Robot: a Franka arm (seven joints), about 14 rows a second.
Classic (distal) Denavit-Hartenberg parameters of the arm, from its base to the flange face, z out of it. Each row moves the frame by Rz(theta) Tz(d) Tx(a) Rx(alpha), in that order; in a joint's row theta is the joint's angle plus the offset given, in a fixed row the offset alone. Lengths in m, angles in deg.
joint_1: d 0.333; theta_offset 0; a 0; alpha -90
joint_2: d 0; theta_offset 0; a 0; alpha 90
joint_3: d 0.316; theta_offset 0; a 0.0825; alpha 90
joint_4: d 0; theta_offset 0; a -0.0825; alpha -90
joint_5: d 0.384; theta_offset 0; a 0; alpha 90
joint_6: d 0; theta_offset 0; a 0.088; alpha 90
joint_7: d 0.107; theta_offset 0; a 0; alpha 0
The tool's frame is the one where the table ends.
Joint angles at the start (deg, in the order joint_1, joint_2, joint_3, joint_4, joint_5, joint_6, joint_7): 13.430, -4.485, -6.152, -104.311, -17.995, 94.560, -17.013
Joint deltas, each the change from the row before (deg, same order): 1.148, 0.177, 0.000, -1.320, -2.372, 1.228, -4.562; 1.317, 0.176, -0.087, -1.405, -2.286, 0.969, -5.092; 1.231, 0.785, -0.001, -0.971, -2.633, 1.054, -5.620; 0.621, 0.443, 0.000, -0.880, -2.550, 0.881, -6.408; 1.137, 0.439, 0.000, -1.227, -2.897, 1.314, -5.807; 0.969, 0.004, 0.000, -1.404, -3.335, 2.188, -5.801; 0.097, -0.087, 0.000, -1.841, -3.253, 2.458, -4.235; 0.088, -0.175, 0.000, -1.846, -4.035, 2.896, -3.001; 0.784, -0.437, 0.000, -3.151, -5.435, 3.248, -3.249; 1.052, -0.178, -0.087, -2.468, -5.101, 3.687, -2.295; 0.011, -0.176, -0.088, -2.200, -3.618, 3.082, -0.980; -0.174, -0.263, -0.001, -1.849, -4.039, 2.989, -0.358
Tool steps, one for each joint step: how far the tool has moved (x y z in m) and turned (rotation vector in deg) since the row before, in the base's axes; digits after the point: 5 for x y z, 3 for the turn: 0.00072, 0.00774, -0.00963, -2.117, 1.511, 6.288; -0.00035, 0.00857, -0.01062, -2.096, 2.188, 6.798; 0.00250, 0.00910, -0.01222, -2.520, 2.601, 7.407; 0.00156, 0.00333, -0.00852, -2.400, 2.917, 7.406; 0.00085, 0.00832, -0.01053, -2.730, 2.777, 7.662; 0.00071, 0.00734, -0.00671, -2.864, 1.979, 8.058; 0.00051, -0.00004, -0.00930, -2.778, 1.520, 6.046; 0.00088, 0.00043, -0.00763, -3.209, 0.482, 5.671; -0.00409, 0.00628, -0.01481, -4.574, 1.398, 7.514; -0.00268, 0.01095, -0.01200, -3.739, 0.498, 7.376; -0.00274, 0.00197, -0.01185, -2.255, 0.286, 4.504; -0.00232, 0.00158, -0.00837, -2.224, -0.390, 4.277
